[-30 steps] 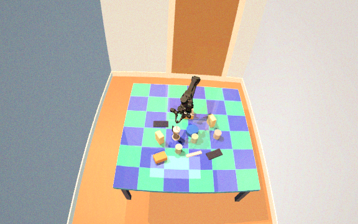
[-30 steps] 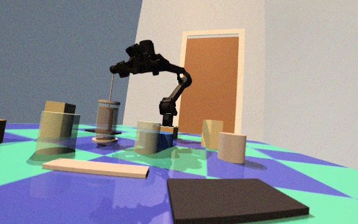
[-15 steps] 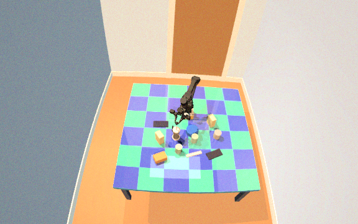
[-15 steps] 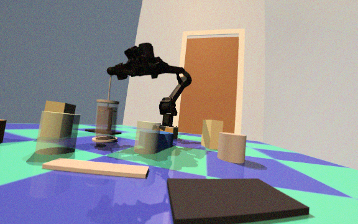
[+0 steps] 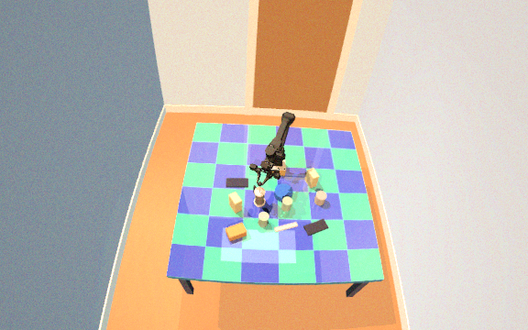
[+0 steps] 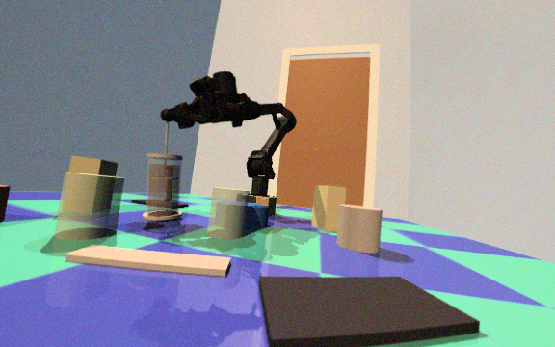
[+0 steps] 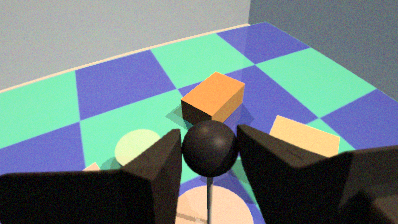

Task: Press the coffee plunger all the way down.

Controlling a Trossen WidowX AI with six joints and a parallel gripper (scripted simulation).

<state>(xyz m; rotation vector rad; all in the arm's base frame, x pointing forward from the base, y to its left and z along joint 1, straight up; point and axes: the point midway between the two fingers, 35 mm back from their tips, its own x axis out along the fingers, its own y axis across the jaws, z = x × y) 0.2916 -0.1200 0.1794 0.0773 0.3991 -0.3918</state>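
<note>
Right now the coffee press is 110 mm below my gripper tip and 30 mm behind it. The rest, counted from my gripper tip: blue cylinder 200 mm below, 170 mm to the left, 90 mm behind; then orange box 210 mm ahead, 200 mm below, 130 mm to the right.
</note>
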